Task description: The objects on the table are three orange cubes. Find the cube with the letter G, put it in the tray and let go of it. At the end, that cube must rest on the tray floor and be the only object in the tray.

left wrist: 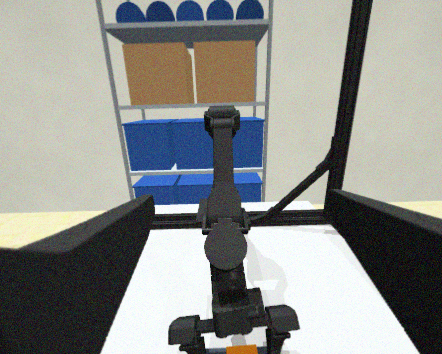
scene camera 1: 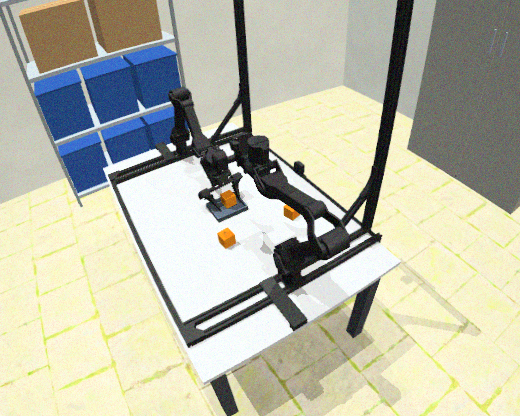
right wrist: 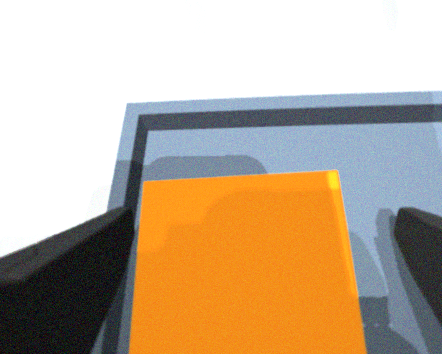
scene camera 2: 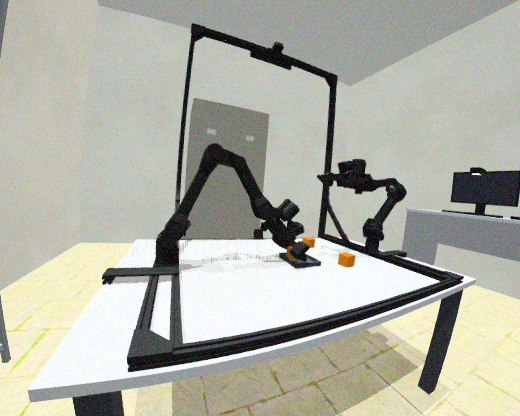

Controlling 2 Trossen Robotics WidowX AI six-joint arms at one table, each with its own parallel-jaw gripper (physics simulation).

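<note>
An orange cube sits in the dark blue-grey tray; no letter shows on it. My right gripper is open around this cube, with a finger apart from it on each side. A second orange cube lies on the table in front of the tray in scene camera 1, with a faint unreadable mark on top. A third orange cube lies right of the tray there. My left gripper is open and empty, high above the table.
The left arm's links pass above and beside the third cube in scene camera 1. Black rails frame the white table. Black gantry posts rise along one long side.
</note>
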